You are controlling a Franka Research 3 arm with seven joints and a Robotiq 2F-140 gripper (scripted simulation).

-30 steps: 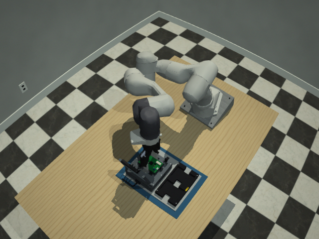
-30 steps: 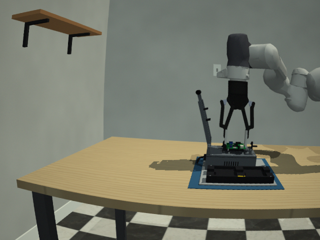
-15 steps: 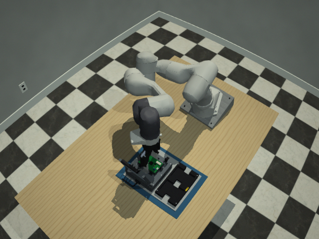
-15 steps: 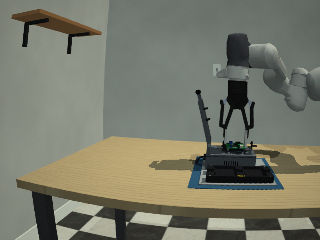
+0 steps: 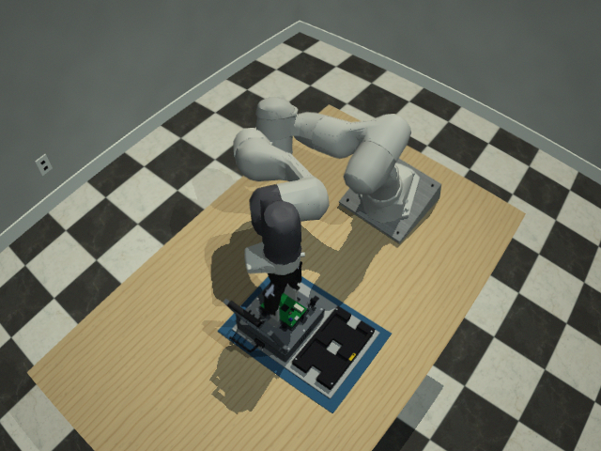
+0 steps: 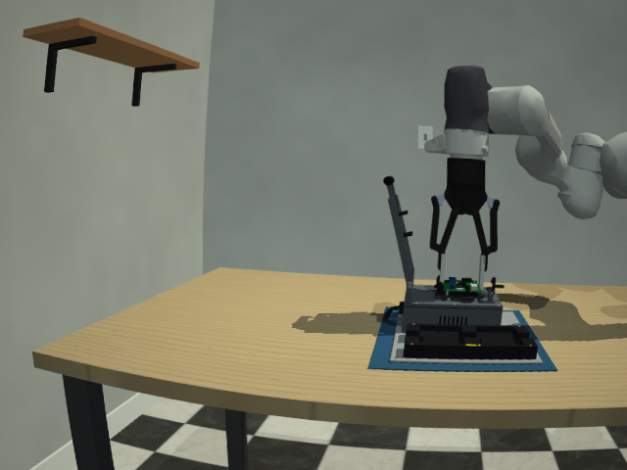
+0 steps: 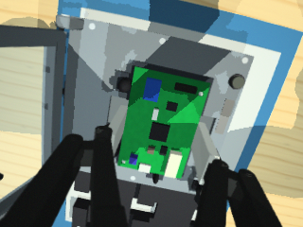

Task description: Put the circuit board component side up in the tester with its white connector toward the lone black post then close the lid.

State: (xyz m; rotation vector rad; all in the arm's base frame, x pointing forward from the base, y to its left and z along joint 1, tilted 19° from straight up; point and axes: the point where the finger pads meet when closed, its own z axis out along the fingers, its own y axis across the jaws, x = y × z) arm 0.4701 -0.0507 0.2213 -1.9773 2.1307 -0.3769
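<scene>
Right now the green circuit board is 2 cm below my hand. Round my hand: black post: 6 cm behind, 6 cm to the left, 1 cm below; lid: 12 cm ahead, 1 cm to the right, 8 cm above.
</scene>
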